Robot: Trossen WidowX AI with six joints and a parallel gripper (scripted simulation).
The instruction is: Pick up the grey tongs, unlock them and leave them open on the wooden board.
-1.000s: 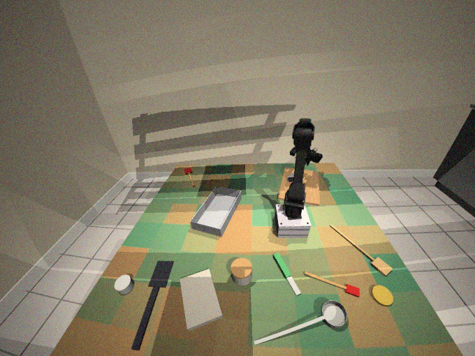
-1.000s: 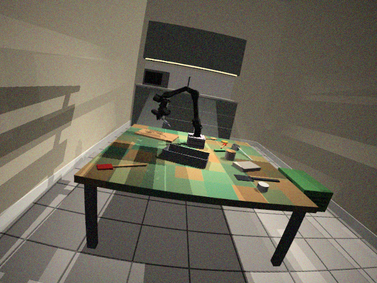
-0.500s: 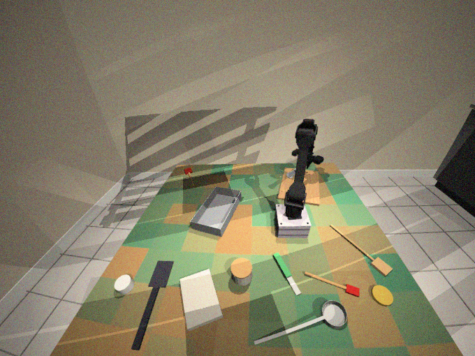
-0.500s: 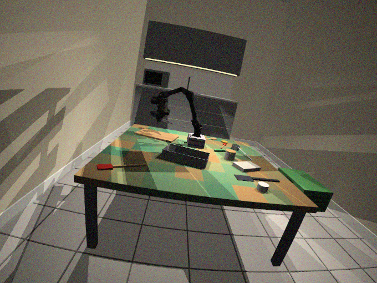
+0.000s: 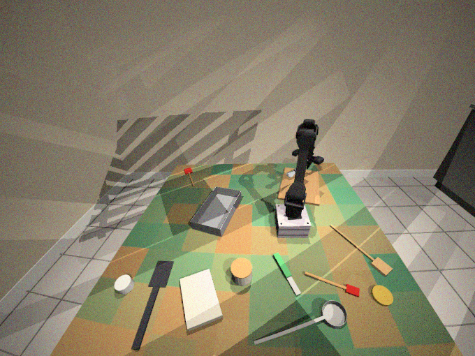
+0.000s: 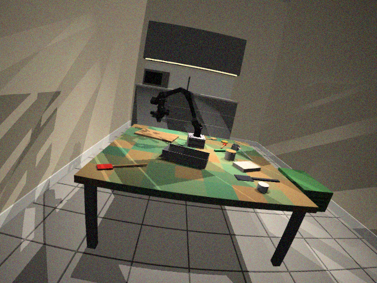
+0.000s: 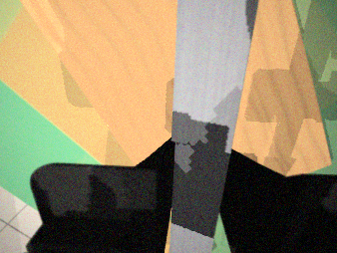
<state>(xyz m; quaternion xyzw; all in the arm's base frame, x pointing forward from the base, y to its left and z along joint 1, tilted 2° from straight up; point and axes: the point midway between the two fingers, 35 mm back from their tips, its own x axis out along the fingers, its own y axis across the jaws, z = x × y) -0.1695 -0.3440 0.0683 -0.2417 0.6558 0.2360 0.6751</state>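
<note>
The wooden board lies 2 cm ahead of my gripper tip and 12 cm below it. Also, from my gripper tip: grey roasting tin (54 cm ahead, 21 cm to the left, 9 cm below); then green-handled tool (25 cm ahead, 59 cm to the left, 12 cm below); then red spatula (80 cm ahead, 20 cm to the right, 12 cm below).
</note>
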